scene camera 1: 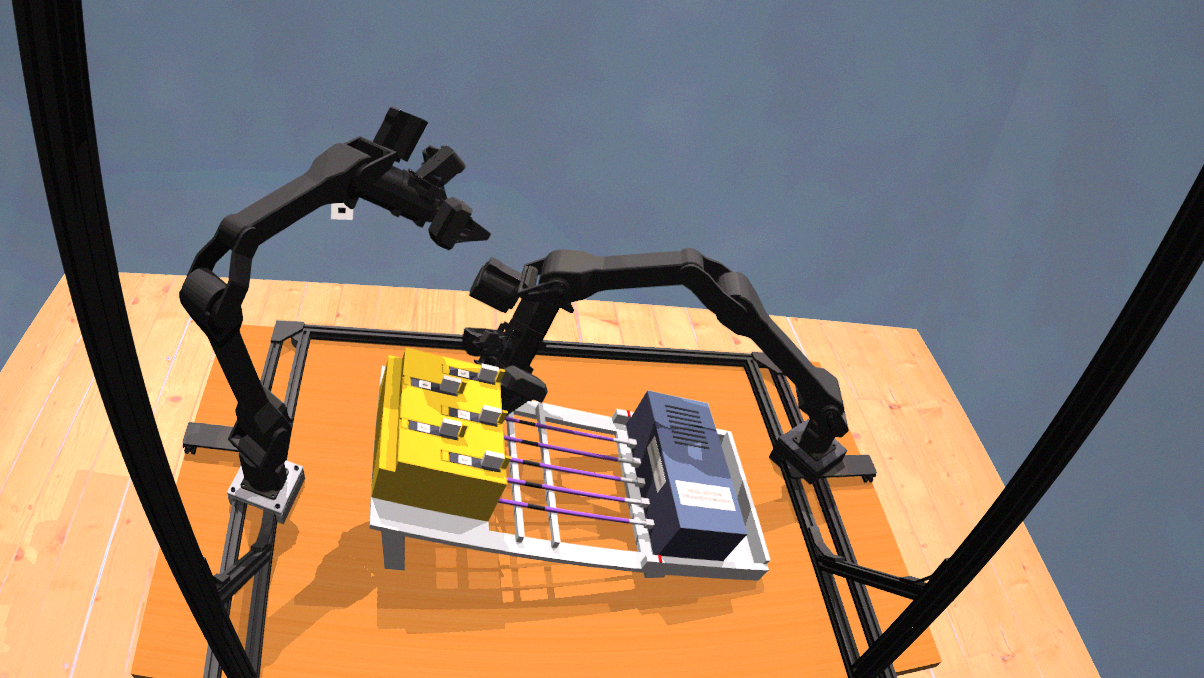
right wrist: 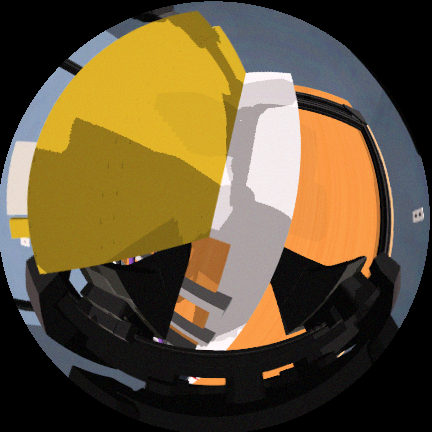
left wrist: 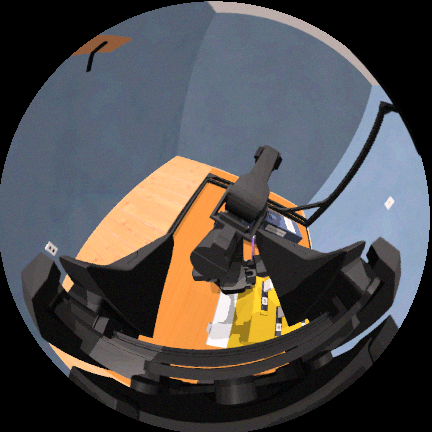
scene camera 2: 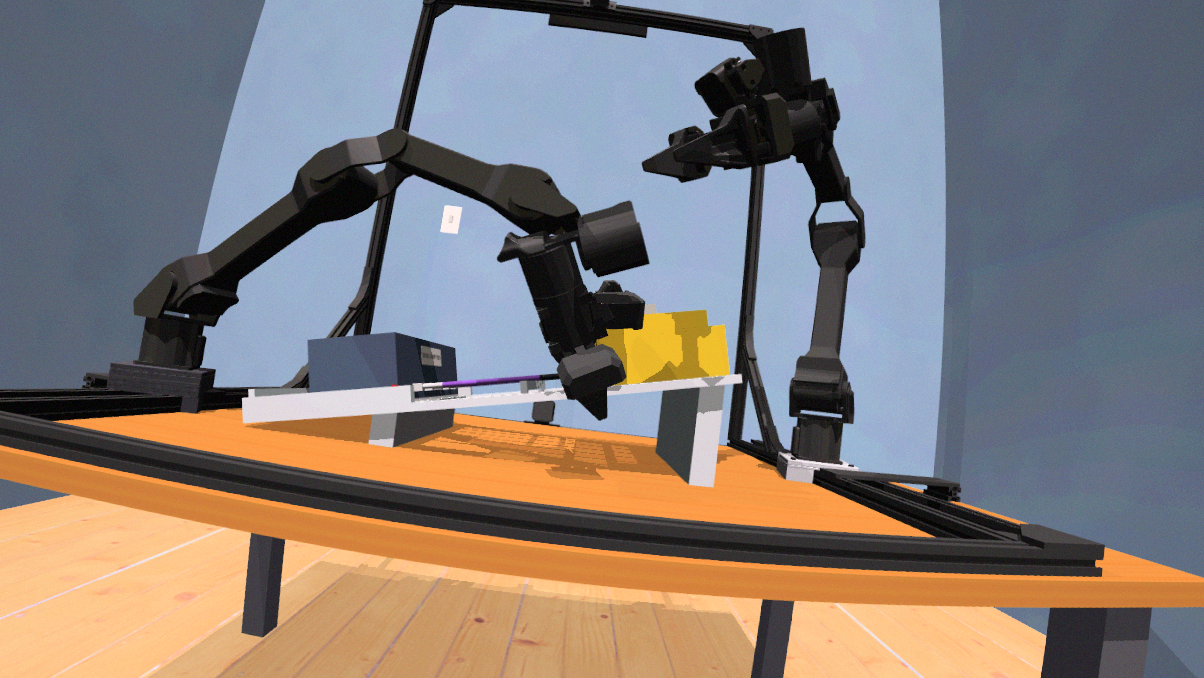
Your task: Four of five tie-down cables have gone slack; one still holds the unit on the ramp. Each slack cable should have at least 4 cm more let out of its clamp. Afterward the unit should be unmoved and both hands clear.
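The blue-grey unit [scene camera 1: 686,454] [scene camera 2: 353,363] [left wrist: 284,226] sits at the low end of the white ramp [scene camera 1: 589,556] [scene camera 2: 320,407] [right wrist: 275,150]. Several purple cables [scene camera 1: 581,512] [scene camera 2: 505,380] with black marks run from it to the yellow clamp block [scene camera 1: 438,488] [scene camera 2: 674,345] [left wrist: 245,305] [right wrist: 125,175], which carries grey levers [scene camera 1: 492,460]. Their slack is hard to judge. My right gripper [scene camera 1: 512,407] [scene camera 2: 594,411] [right wrist: 226,242] is shut on the ramp's far side rail, beside the block. My left gripper [scene camera 1: 486,237] [scene camera 2: 661,161] is open and empty, high above the table.
White crossbars [scene camera 1: 551,513] span the ramp under the cables. A black frame [scene camera 1: 640,352] [scene camera 2: 505,522] borders the orange table top [scene camera 1: 589,640] [scene camera 2: 539,485]. My right forearm reaches over the ramp's far side. Black posts [scene camera 1: 92,252] rise around the table.
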